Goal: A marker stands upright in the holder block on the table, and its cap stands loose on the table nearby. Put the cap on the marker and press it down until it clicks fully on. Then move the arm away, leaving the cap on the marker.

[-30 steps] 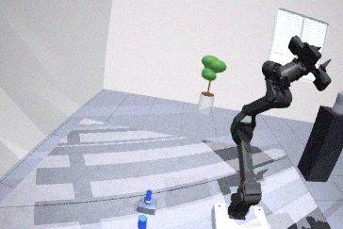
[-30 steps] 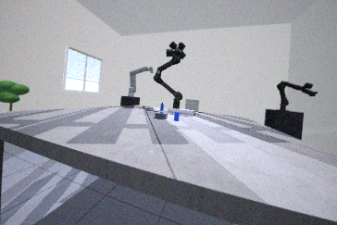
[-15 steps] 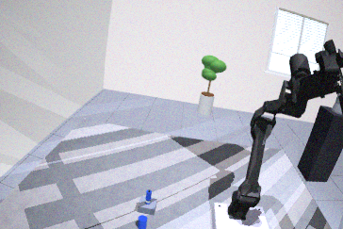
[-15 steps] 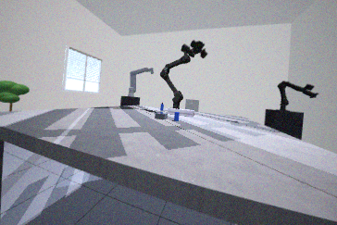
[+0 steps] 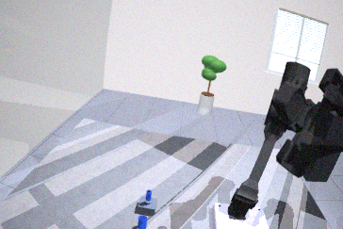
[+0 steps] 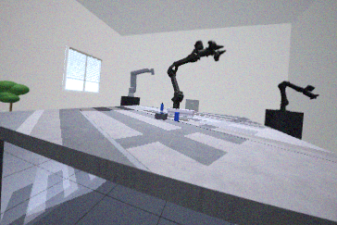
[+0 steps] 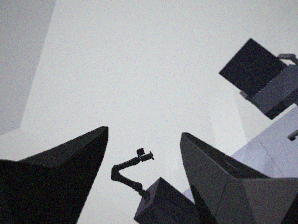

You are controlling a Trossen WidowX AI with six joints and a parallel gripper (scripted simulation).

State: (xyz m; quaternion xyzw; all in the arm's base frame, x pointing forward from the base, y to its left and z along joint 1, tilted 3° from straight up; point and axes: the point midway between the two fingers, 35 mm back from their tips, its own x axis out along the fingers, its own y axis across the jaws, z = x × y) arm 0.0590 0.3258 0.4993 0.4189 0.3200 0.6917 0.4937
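Now: gripper tip 300 mm short of the blue cap, 270 mm to the left of it and 530 mm above it. Also, from my gripper tip: holder block 300 mm ahead, 370 mm to the right, 540 mm below.
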